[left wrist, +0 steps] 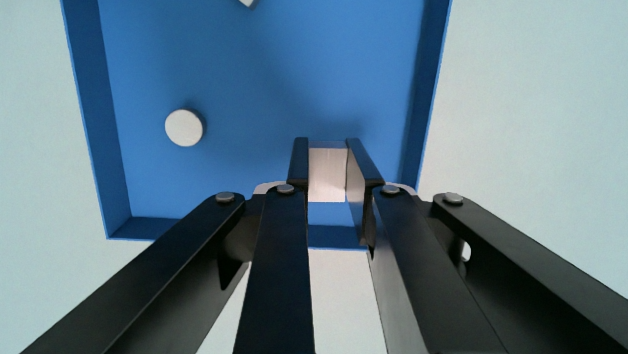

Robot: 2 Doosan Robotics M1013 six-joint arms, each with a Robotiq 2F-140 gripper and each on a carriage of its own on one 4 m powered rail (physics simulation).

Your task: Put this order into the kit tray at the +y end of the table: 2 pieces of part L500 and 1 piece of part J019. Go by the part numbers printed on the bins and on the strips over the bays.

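Observation:
My left gripper [326, 160] is shut on a light grey block [327, 175] with a flat rectangular face, held between the fingertips. It hangs over the near right part of a blue tray [425, 115]. A round whitish disc [184, 128] lies on the tray floor to the left of the fingers. A corner of another light piece [248, 2] shows at the top edge of the view, inside the tray. No part number can be read on these pieces. My right gripper does not show in this view.
The tray's left wall [95, 115] and its near wall [145, 228] stand around the floor of the tray. A pale table top [525, 125] lies on both sides of the tray and in front of it.

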